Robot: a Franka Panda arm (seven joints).
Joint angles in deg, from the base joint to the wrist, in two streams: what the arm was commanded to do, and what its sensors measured. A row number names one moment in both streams.
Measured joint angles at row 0:
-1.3 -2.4 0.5 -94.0 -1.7 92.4 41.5
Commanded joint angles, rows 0 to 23:
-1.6 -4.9 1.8 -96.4 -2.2 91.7 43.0
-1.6 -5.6 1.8 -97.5 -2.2 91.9 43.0
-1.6 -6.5 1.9 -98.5 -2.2 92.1 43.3
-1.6 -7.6 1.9 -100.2 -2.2 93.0 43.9
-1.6 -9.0 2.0 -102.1 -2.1 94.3 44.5
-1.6 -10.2 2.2 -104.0 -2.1 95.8 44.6
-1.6 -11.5 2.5 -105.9 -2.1 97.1 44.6
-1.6 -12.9 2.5 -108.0 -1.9 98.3 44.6
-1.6 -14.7 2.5 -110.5 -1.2 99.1 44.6
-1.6 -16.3 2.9 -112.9 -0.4 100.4 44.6
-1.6 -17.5 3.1 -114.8 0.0 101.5 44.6
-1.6 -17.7 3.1 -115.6 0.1 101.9 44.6
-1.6 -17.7 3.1 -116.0 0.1 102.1 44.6
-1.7 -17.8 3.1 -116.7 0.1 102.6 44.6
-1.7 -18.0 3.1 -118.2 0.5 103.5 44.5
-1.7 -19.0 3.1 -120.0 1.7 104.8 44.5
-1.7 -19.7 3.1 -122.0 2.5 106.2 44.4
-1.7 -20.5 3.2 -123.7 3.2 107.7 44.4
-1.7 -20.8 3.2 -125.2 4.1 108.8 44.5
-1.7 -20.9 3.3 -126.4 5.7 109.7 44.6
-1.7 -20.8 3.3 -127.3 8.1 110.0 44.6
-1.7 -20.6 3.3 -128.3 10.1 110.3 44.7
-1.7 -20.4 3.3 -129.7 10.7 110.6 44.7
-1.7 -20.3 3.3 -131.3 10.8 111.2 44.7
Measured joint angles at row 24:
-1.3 -19.2 2.6 -126.4 8.6 108.6 43.2
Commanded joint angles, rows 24 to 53:
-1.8 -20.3 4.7 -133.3 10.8 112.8 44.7
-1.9 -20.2 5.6 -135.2 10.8 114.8 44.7
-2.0 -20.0 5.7 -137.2 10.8 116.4 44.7
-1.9 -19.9 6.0 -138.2 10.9 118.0 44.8
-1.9 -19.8 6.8 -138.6 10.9 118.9 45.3
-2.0 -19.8 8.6 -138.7 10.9 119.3 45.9
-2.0 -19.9 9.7 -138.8 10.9 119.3 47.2
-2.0 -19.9 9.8 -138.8 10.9 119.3 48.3
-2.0 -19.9 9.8 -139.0 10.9 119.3 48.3
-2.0 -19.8 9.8 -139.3 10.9 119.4 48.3
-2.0 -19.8 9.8 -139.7 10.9 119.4 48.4
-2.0 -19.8 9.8 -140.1 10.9 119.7 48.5
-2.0 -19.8 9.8 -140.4 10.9 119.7 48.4
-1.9 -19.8 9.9 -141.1 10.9 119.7 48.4
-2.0 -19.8 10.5 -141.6 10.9 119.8 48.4
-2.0 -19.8 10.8 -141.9 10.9 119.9 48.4
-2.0 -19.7 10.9 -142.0 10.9 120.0 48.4
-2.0 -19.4 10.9 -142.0 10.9 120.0 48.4
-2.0 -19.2 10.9 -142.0 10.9 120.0 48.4
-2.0 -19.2 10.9 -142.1 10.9 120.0 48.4
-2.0 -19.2 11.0 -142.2 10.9 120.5 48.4
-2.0 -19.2 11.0 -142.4 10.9 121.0 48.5
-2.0 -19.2 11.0 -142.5 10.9 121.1 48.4
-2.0 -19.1 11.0 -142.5 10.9 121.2 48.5
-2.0 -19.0 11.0 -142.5 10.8 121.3 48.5
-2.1 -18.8 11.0 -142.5 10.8 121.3 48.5
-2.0 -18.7 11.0 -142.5 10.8 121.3 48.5
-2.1 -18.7 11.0 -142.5 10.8 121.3 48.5
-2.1 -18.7 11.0 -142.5 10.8 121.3 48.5
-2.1 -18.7 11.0 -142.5 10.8 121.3 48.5
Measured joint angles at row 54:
-1.5 -18.7 10.1 -141.9 10.1 119.7 47.8
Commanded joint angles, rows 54 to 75:
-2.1 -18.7 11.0 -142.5 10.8 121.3 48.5
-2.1 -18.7 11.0 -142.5 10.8 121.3 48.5
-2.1 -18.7 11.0 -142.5 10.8 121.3 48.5
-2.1 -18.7 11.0 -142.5 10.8 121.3 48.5
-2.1 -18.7 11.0 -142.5 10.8 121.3 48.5
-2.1 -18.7 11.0 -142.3 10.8 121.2 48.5
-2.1 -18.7 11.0 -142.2 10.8 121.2 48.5
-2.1 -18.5 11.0 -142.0 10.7 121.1 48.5
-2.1 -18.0 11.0 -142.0 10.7 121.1 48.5
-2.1 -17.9 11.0 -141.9 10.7 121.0 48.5
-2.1 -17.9 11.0 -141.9 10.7 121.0 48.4
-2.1 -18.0 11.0 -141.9 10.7 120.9 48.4
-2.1 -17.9 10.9 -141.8 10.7 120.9 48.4
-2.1 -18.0 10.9 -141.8 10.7 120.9 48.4
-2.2 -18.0 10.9 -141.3 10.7 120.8 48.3
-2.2 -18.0 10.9 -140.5 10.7 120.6 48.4
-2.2 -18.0 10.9 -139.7 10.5 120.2 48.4
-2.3 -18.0 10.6 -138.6 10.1 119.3 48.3
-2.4 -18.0 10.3 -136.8 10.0 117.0 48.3
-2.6 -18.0 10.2 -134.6 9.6 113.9 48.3
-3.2 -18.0 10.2 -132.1 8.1 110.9 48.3
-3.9 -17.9 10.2 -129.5 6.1 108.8 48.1
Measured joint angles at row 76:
-2.1 -18.6 10.0 -137.2 9.7 116.3 47.8
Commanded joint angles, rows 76 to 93:
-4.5 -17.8 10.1 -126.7 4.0 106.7 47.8
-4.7 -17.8 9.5 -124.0 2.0 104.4 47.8
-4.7 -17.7 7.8 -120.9 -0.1 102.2 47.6
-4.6 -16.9 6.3 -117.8 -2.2 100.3 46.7
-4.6 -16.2 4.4 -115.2 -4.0 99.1 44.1
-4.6 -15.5 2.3 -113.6 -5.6 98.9 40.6
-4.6 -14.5 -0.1 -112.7 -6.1 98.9 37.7
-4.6 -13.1 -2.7 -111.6 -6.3 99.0 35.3
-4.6 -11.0 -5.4 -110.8 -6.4 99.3 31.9
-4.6 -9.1 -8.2 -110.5 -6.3 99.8 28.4
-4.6 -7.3 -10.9 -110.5 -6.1 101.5 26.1
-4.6 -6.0 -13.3 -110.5 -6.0 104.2 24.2
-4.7 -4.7 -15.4 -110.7 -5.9 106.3 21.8
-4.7 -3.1 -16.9 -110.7 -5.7 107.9 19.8
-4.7 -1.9 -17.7 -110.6 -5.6 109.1 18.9
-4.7 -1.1 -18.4 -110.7 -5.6 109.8 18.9
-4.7 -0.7 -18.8 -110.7 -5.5 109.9 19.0
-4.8 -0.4 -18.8 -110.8 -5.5 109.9 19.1
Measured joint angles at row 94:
-5.0 -2.0 -18.6 -112.4 -5.5 109.9 19.4
